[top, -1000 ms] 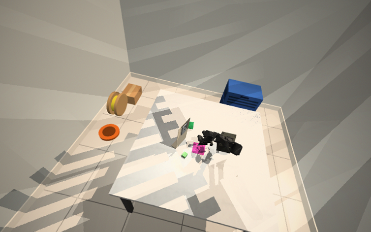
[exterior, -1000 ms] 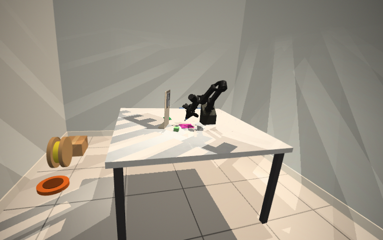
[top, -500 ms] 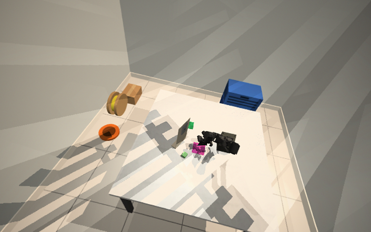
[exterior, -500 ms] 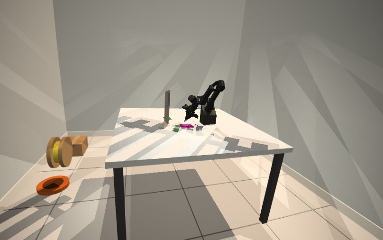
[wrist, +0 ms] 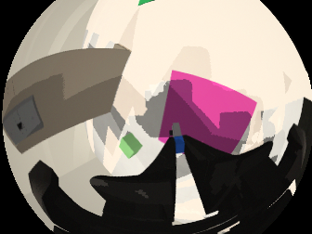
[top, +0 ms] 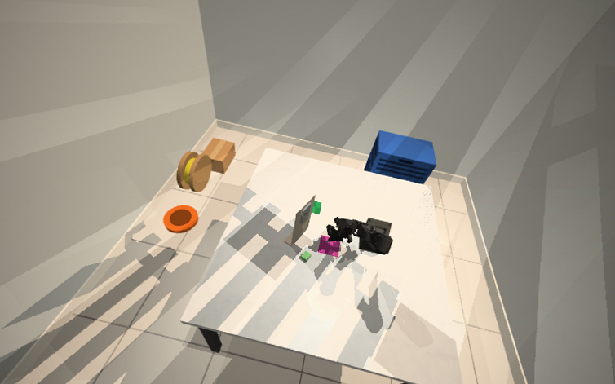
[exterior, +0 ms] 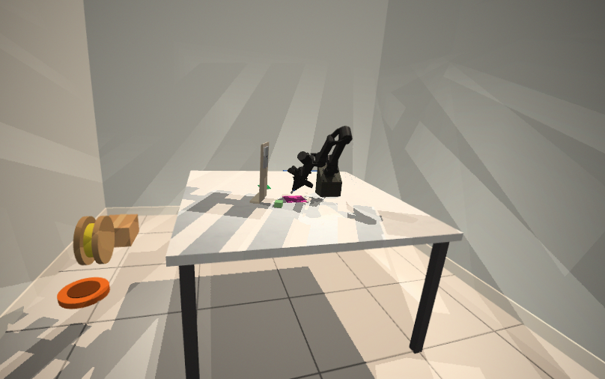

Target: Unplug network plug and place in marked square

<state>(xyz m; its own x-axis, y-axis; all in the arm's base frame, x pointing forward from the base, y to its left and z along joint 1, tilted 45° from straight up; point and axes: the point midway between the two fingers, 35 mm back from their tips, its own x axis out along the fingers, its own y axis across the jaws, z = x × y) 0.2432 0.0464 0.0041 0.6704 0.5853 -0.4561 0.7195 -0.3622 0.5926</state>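
The magenta marked square lies 50 mm below my gripper tip and 10 mm behind it. From my gripper tip the other things lie so: upright panel (170 mm ahead, 90 mm above, 40 mm to the right); green cube (130 mm ahead, 100 mm to the left, 40 mm below); blue network plug (right at my gripper tip).
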